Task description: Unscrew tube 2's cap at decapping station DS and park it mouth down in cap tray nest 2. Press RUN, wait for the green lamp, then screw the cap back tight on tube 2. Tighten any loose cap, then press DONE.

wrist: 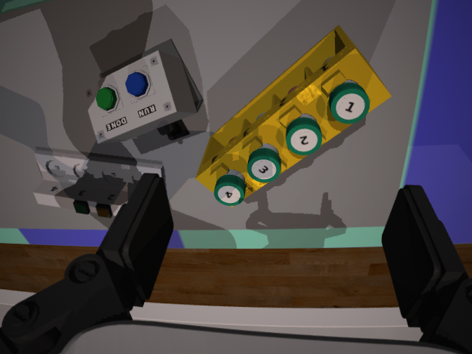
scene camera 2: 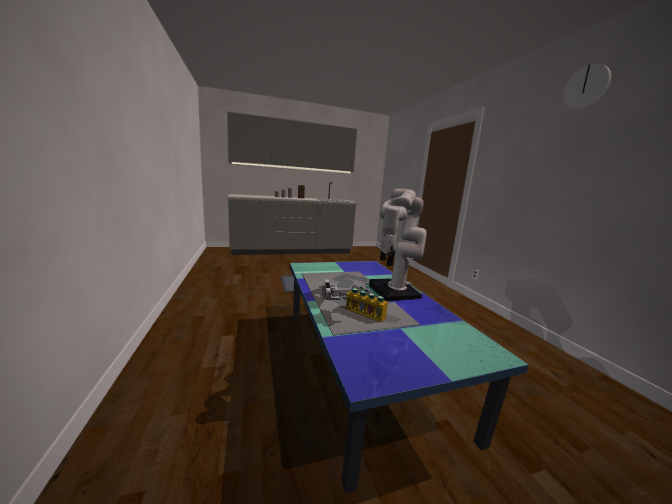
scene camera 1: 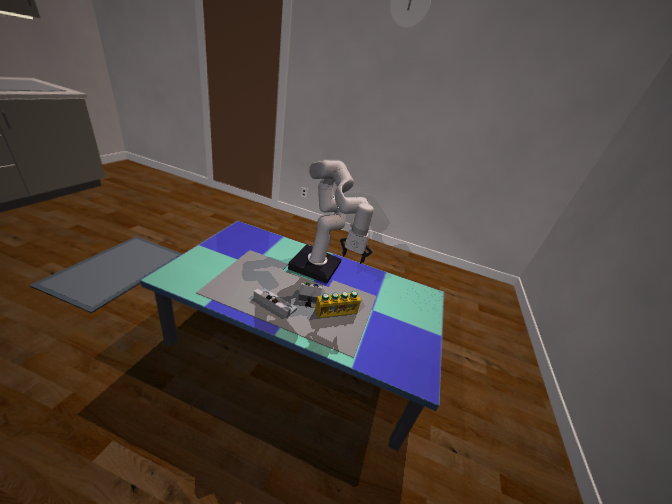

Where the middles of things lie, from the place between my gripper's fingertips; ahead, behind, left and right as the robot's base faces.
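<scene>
My hand's 250 mm above the grey control box [wrist: 171,95], and it's 170 mm to the left of the box and 70 mm short of it.
</scene>
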